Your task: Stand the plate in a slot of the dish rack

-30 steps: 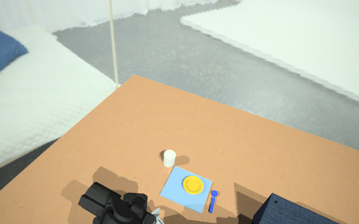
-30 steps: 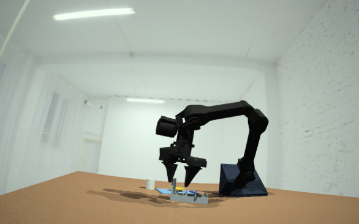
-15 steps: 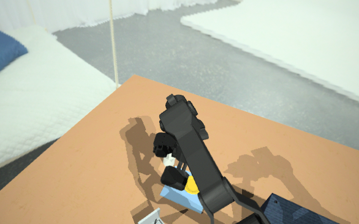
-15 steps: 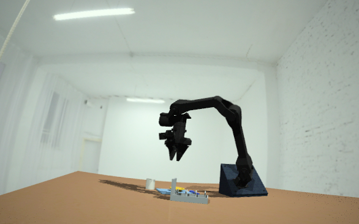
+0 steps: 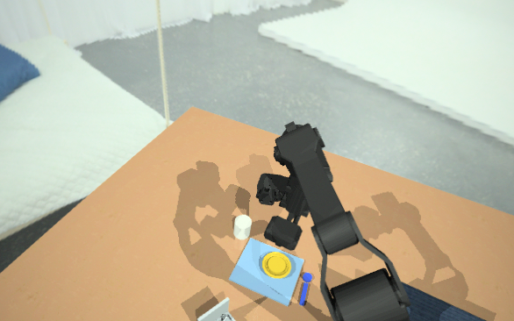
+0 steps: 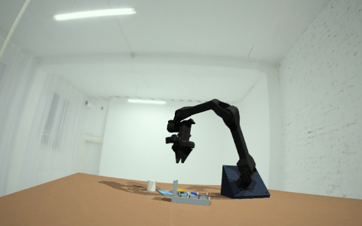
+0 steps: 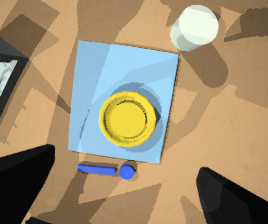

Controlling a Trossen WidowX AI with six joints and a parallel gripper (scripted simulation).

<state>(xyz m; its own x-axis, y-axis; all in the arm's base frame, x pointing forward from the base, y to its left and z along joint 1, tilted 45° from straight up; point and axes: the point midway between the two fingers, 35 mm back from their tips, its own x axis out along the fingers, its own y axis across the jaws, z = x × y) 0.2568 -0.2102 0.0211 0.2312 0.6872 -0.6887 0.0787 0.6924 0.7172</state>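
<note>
My gripper tip is 130 mm above the yellow plate and 10 mm past it. The rest, counted from my gripper tip: white cup 120 mm below, 110 mm ahead, 60 mm to the right; then light blue mat 150 mm below, 20 mm to the left, 10 mm ahead; then blue spoon 150 mm below, 90 mm behind, 20 mm to the left.
</note>
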